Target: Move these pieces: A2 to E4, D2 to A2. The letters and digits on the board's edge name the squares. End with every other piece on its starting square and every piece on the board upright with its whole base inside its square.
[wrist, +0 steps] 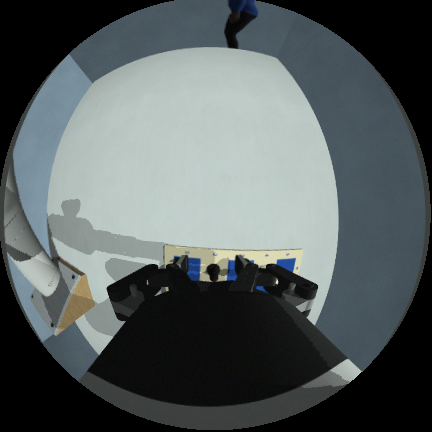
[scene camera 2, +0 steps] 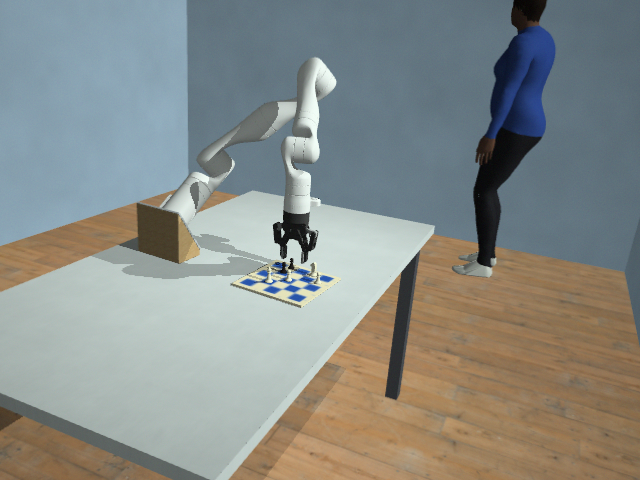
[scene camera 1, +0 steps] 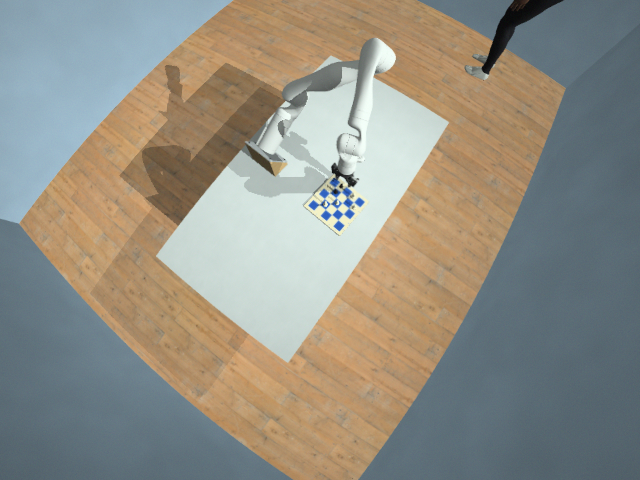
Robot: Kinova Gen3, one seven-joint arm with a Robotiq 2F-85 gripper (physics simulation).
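Places are measured from the arm's base along level axes (x right, y ahead, z up), in millimetres.
Where they show: gripper, between the fingertips: (wrist: pixel 211 262) (scene camera 2: pixel 293 260) (scene camera 1: pixel 343 182); arm's base, origin of its link: (wrist: pixel 49 279) (scene camera 2: pixel 166 227) (scene camera 1: pixel 265 149).
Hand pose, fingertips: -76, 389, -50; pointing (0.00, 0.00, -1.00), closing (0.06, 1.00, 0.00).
Each offset is from my fingertips to the top centre of the thing, as dx, dy, dz. "spot": to the spot under its first point.
The black piece on A2 {+17, +2, +14} (scene camera 1: pixel 341 186) (scene camera 2: pixel 291 264) (wrist: pixel 213 270) stands upright on a cream square. My gripper (scene camera 1: pixel 344 180) (scene camera 2: pixel 293 258) (wrist: pixel 211 262) is partly open and empty, pointing down above A2. In the wrist view its fingers appear on either side of the black piece; contact cannot be seen. The white piece on D2 {+135, -12, +26} (scene camera 1: pixel 325 203) (scene camera 2: pixel 268 275) stands upright, hidden in the wrist view. Square E4 {spot: +181, +58, -17} (scene camera 1: pixel 332 220) (scene camera 2: pixel 285 293) is bare cream. The board (scene camera 1: pixel 306 205) (scene camera 2: pixel 235 283) (wrist: pixel 170 248) lies flat on the table.
Another black piece {+55, -5, +14} (scene camera 1: pixel 335 191) (scene camera 2: pixel 283 267) stands close by on B2. White pieces stand on C3 {+99, +31, +14} (scene camera 1: pixel 337 203) (scene camera 2: pixel 288 275), A4 {+29, +76, +22} (scene camera 1: pixel 352 195) (scene camera 2: pixel 313 268) and B5 {+73, +108, +14} (scene camera 1: pixel 353 207) (scene camera 2: pixel 317 278). The arm's wooden base block (scene camera 1: pixel 266 161) (scene camera 2: pixel 158 233) (wrist: pixel 76 295) is left of the board.
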